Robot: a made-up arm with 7 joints.
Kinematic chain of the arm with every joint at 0, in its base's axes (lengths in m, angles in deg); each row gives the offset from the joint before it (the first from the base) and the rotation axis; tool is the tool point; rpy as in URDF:
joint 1: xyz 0 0 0.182 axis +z
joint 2: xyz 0 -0.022 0.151 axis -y
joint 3: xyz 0 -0.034 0.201 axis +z
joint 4: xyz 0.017 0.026 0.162 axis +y
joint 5: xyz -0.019 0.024 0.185 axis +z
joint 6: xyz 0 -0.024 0.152 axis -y
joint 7: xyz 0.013 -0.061 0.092 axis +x
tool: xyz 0 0 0 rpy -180 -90 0
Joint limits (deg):
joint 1: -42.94..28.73
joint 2: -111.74..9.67
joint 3: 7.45..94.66
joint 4: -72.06..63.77
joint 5: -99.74..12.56
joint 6: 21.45..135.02
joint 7: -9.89..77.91
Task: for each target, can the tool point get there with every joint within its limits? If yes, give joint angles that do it. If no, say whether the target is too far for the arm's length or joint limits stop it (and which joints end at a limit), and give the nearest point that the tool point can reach.
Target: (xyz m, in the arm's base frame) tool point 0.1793 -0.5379 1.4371
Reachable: no: too far | nearest point 0.1306 -0.3368 1.0541 | short by 0.435 m
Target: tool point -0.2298 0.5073 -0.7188
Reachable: no: too far | nearest point 0.2833 0.3317 -0.1863 | short by 0.760 m
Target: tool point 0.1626 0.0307 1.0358
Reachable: yes | joints 6.67 -18.78 50.61 20.93 -64.51 103.12 6.83
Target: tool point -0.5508 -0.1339 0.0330
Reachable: no: joint limits stop it (at a limit: joint 2, joint 4) | nearest point -0.4135 -0.1005 0.6012 | short by 0.586 m
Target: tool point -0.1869 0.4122 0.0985
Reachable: no: joint limits stop it (at a limit: joint 1, joint 2, joint 4, joint 5, joint 6) | nearest point 0.2694 0.4989 -0.0153 | short by 0.478 m
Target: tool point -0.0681 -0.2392 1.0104
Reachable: yes | joints 10.76 -10.52 44.75 -27.82 -46.17 63.37 67.32
